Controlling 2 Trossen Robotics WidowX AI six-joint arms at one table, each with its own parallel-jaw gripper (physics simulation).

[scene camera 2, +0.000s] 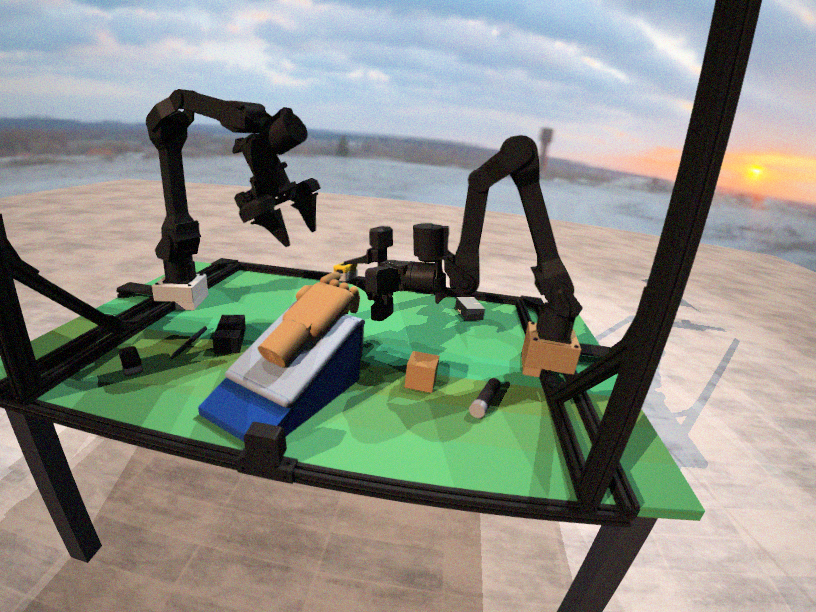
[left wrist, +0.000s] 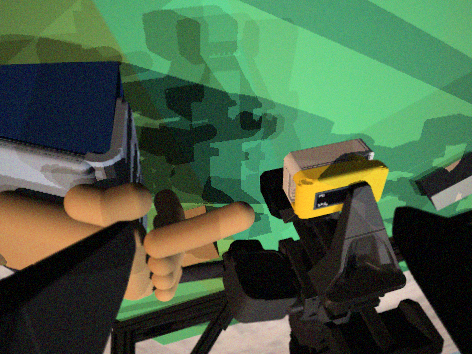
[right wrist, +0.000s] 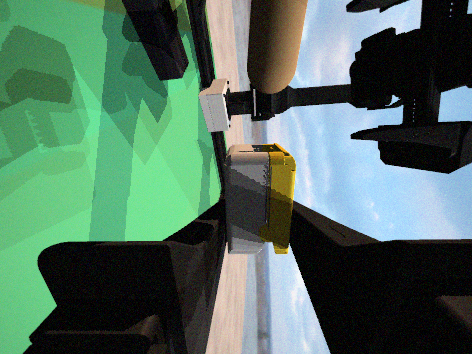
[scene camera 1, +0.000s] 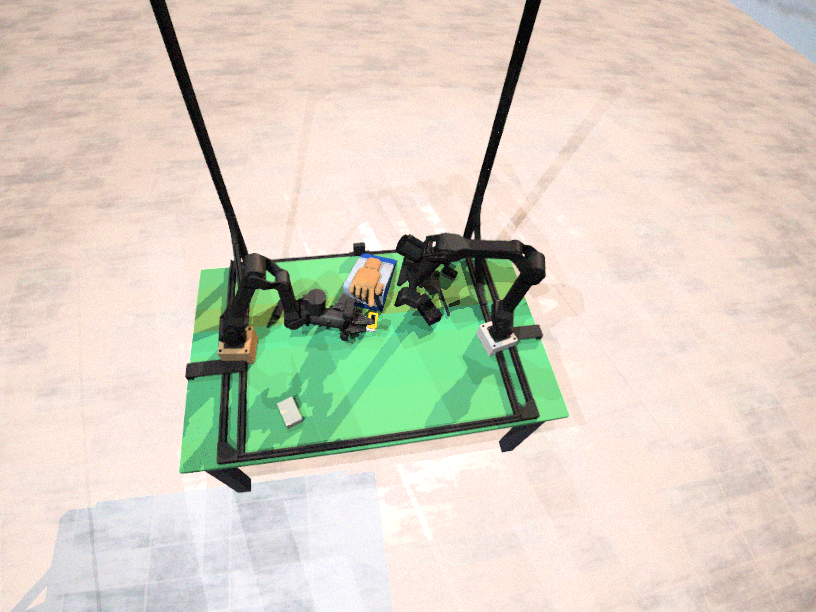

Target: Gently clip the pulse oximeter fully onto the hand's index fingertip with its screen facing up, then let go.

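Pixels of known places: left gripper, fingertip midpoint: (scene camera 2: pixel 301 238) (left wrist: pixel 264 227) (right wrist: pixel 353 77) (scene camera 1: pixel 396 295); right gripper, fingertip midpoint: (scene camera 2: pixel 344 270) (left wrist: pixel 346 165) (right wrist: pixel 255 205) (scene camera 1: pixel 374 325); left arm's base at its link origin: (scene camera 2: pixel 180 279) (right wrist: pixel 228 104) (scene camera 1: pixel 498 332); right arm's base at its link origin: (scene camera 2: pixel 553 334) (scene camera 1: pixel 235 339).
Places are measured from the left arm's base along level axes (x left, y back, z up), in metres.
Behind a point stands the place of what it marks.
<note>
The pulse oximeter (scene camera 1: pixel 372 321) (scene camera 2: pixel 344 267) {x -0.162, y -0.413, z 0.102 m} (left wrist: pixel 336 179) {x -0.133, y -0.399, z 0.100 m} (right wrist: pixel 259 197) {x -0.149, y -0.426, z 0.087 m} is yellow on top and grey below. My right gripper (scene camera 1: pixel 362 323) {x -0.124, y -0.413, z 0.084 m} (scene camera 2: pixel 353 275) {x -0.124, y -0.413, z 0.084 m} (right wrist: pixel 255 205) {x -0.124, y -0.413, z 0.084 m} is shut on it and holds it just off the tip of the index finger (left wrist: pixel 199 226) (right wrist: pixel 273 46), with a small gap between them. The tan hand (scene camera 1: pixel 368 282) {x -0.273, y -0.381, z 0.105 m} (scene camera 2: pixel 309 316) {x -0.347, y -0.366, z 0.075 m} lies on a blue wedge (scene camera 1: pixel 392 273) {x -0.379, y -0.248, z -0.031 m} (scene camera 2: pixel 302 389) (left wrist: pixel 87 105) {x -0.259, y -0.328, z 0.004 m}. The oximeter's screen shows in the left wrist view. My left gripper (scene camera 1: pixel 419 304) (scene camera 2: pixel 298 233) {x -0.161, y -0.327, z 0.156 m} is open and empty, raised high beside the hand.
An orange cube (scene camera 2: pixel 421 370) {x -0.348, y -0.558, z -0.017 m}, a dark cylinder (scene camera 2: pixel 485 397) {x -0.404, y -0.662, z -0.033 m} and a grey block (scene camera 2: pixel 470 306) {x -0.010, y -0.730, z -0.029 m} (scene camera 1: pixel 289 412) {x 0.021, y -0.737, z -0.029 m} lie on the green table (scene camera 1: pixel 406 377) {x 0.023, y -0.350, z -0.059 m}. Small black parts (scene camera 2: pixel 230 333) {x -0.226, y -0.194, z -0.025 m} lie near the left arm's base. A black frame rail (scene camera 2: pixel 406 486) {x -0.569, y -0.514, z -0.064 m} and tall uprights (scene camera 1: pixel 497 134) {x -0.413, y 0.080, z 0.490 m} border the table.
</note>
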